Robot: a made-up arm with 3 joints. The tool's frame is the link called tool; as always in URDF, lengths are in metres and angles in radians. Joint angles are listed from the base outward.
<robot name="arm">
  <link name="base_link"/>
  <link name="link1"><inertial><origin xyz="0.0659 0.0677 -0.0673"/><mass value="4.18"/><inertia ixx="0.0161" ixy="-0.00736" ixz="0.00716" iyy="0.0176" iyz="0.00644" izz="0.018"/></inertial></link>
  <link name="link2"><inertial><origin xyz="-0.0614 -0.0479 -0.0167"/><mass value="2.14"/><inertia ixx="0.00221" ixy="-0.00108" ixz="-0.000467" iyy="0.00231" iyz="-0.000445" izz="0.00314"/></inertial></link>
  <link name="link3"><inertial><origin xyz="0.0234 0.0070 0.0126"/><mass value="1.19"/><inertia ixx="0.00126" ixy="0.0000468" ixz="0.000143" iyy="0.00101" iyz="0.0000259" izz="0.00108"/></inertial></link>
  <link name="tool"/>
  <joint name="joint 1" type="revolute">
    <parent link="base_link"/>
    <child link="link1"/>
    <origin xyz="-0.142 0.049 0.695" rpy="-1.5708 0 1.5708"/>
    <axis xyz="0 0 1"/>
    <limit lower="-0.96" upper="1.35"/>
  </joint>
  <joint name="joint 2" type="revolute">
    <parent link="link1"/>
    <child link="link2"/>
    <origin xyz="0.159 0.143 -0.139" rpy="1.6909 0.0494 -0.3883"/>
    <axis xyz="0 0 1"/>
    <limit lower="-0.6" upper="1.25"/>
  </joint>
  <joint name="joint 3" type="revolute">
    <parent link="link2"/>
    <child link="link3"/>
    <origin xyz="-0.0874 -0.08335 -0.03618" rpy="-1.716 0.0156 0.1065"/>
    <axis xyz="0 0 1"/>
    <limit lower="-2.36" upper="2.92"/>
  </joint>
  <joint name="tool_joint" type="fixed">
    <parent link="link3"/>
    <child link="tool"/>
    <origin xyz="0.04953 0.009 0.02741" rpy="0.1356 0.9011 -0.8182"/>
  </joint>
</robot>
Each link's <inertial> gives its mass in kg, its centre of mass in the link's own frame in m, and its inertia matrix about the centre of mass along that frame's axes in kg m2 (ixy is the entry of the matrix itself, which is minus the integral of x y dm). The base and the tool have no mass. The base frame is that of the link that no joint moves.
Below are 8 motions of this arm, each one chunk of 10 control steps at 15 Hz.
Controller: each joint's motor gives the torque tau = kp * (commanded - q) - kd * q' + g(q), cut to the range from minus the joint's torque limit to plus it. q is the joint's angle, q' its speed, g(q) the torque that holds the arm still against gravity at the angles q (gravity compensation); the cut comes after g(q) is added. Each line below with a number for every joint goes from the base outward.
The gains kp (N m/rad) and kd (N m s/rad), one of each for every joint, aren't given. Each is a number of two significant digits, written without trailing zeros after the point. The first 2 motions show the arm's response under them.
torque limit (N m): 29 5.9 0.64
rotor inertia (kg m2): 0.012 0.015 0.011
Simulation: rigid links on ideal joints. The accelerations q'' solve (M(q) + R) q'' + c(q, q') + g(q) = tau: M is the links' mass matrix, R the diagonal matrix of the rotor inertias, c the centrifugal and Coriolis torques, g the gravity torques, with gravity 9.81 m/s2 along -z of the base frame. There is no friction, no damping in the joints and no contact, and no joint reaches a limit. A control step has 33 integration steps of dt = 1/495 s. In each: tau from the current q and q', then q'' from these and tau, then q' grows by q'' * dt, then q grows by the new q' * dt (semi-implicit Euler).
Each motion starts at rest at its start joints. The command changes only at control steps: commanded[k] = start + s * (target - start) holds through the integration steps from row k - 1 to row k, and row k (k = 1, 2, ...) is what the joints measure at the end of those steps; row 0 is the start. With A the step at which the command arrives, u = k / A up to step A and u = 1 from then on. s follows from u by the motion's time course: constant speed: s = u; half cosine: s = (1 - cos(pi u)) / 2; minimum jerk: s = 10 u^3 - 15 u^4 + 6 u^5; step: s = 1 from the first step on.
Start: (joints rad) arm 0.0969 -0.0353 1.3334
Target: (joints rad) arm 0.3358 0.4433 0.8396
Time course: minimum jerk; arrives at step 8
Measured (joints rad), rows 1 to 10:
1: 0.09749 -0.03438 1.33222
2: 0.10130 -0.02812 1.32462
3: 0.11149 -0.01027 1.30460
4: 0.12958 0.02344 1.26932
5: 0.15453 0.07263 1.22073
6: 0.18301 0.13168 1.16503
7: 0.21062 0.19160 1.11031
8: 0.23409 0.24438 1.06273
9: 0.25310 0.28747 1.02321
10: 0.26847 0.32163 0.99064
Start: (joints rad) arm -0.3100 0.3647 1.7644
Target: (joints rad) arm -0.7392 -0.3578 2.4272
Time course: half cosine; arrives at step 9
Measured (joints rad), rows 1 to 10:
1: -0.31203 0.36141 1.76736
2: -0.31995 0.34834 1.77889
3: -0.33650 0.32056 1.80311
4: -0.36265 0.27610 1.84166
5: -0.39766 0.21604 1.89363
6: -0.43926 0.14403 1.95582
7: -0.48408 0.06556 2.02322
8: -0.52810 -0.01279 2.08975
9: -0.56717 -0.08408 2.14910
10: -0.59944 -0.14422 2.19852
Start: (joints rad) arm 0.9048 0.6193 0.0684
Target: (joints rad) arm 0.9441 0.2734 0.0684
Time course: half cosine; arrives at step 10
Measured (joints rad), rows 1 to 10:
1: 0.90486 0.61861 0.06838
2: 0.90516 0.61530 0.06833
3: 0.90595 0.60709 0.06824
4: 0.90746 0.59225 0.06814
5: 0.90978 0.57009 0.06806
6: 0.91289 0.54106 0.06801
7: 0.91664 0.50665 0.06802
8: 0.92080 0.46922 0.06808
9: 0.92503 0.43167 0.06819
10: 0.92898 0.39713 0.06834

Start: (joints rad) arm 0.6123 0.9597 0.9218
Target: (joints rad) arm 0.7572 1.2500 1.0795
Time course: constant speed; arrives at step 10
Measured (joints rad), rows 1 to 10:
1: 0.61459 0.96447 0.92396
2: 0.61917 0.97412 0.92857
3: 0.62561 0.98773 0.93518
4: 0.63354 1.00451 0.94345
5: 0.64270 1.02382 0.95306
6: 0.65284 1.04514 0.96379
7: 0.66380 1.06805 0.97542
8: 0.67541 1.09222 0.98780
9: 0.68756 1.11738 1.00079
10: 0.70015 1.14333 1.01428

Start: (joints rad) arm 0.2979 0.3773 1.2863
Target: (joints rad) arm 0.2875 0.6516 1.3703
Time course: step
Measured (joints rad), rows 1 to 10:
1: 0.29870 0.40074 1.29937
2: 0.29777 0.44190 1.31276
3: 0.29592 0.48443 1.32319
4: 0.29395 0.52227 1.33147
5: 0.29217 0.55358 1.33817
6: 0.29073 0.57838 1.34365
7: 0.28962 0.59751 1.34818
8: 0.28880 0.61196 1.35193
9: 0.28823 0.62273 1.35506
10: 0.28784 0.63067 1.35766

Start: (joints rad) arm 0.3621 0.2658 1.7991
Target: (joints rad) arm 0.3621 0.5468 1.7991
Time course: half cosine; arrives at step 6
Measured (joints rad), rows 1 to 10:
1: 0.36225 0.26739 1.79917
2: 0.36269 0.27454 1.79938
3: 0.36333 0.29106 1.79971
4: 0.36394 0.31805 1.80004
5: 0.36424 0.35303 1.80024
6: 0.36403 0.39047 1.80019
7: 0.36344 0.42498 1.79993
8: 0.36275 0.45406 1.79961
9: 0.36216 0.47737 1.79931
10: 0.36171 0.49548 1.79908

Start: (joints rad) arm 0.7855 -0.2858 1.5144
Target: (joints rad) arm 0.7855 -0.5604 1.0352
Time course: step
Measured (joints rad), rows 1 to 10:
1: 0.78536 -0.31010 1.44649
2: 0.78508 -0.35300 1.37285
3: 0.78520 -0.39635 1.31262
4: 0.78541 -0.43404 1.26335
5: 0.78556 -0.46458 1.22290
6: 0.78564 -0.48839 1.18964
7: 0.78567 -0.50656 1.16226
8: 0.78566 -0.52024 1.13972
9: 0.78564 -0.53047 1.12116
10: 0.78561 -0.53809 1.10589

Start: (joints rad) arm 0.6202 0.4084 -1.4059
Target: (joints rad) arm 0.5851 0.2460 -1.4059
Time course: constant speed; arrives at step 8
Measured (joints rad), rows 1 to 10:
1: 0.61940 0.40604 -1.40587
2: 0.61789 0.40045 -1.40583
3: 0.61585 0.39184 -1.40579
4: 0.61339 0.38065 -1.40577
5: 0.61060 0.36738 -1.40576
6: 0.60753 0.35247 -1.40577
7: 0.60424 0.33629 -1.40578
8: 0.60075 0.31913 -1.40580
9: 0.59789 0.30355 -1.40584
10: 0.59562 0.29063 -1.40590

